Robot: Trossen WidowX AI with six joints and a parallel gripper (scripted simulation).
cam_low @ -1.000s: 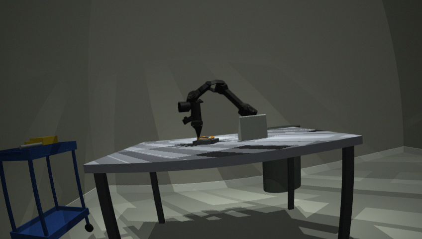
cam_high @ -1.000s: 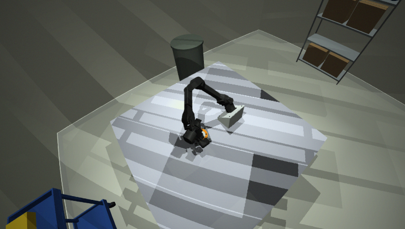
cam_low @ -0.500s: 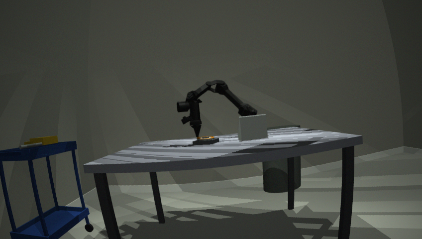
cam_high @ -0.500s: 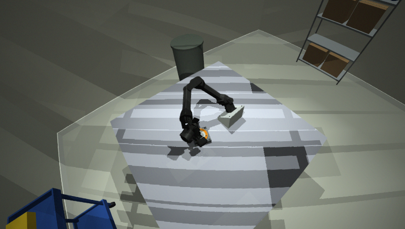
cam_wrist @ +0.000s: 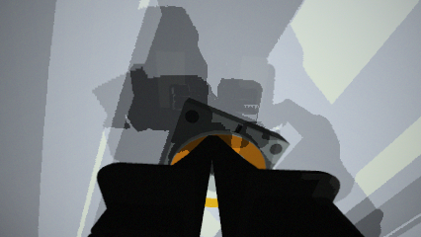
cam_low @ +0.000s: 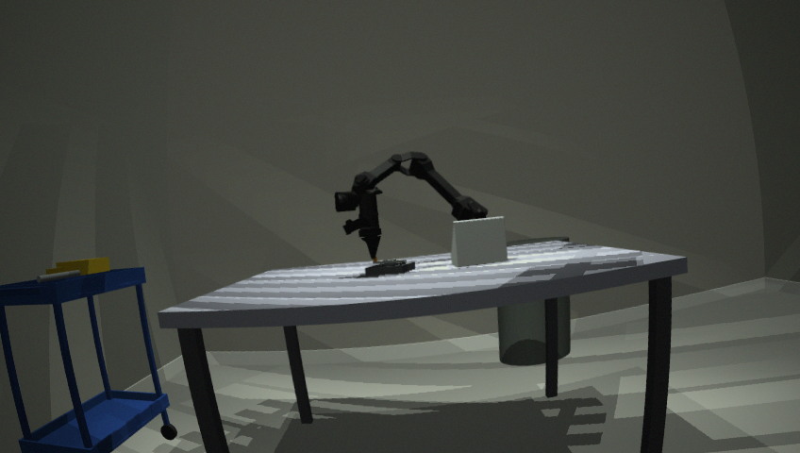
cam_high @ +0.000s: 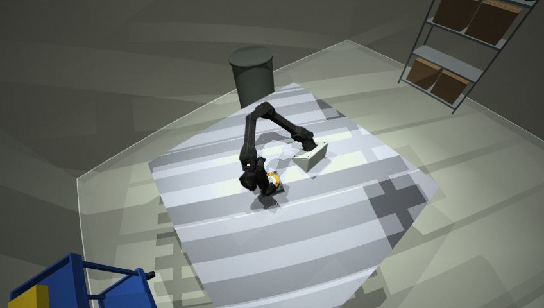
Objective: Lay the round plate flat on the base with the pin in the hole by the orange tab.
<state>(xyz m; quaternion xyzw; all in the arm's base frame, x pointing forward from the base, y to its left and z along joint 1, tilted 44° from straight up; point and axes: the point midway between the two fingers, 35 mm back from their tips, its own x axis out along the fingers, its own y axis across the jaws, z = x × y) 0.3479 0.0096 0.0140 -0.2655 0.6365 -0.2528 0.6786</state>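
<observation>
My gripper tip is now 3 cm past the round plate, 1 cm to the left of it and 1 cm above it. Round my gripper tip: square base (5 cm behind, 1 cm to the right, 2 cm below).
</observation>
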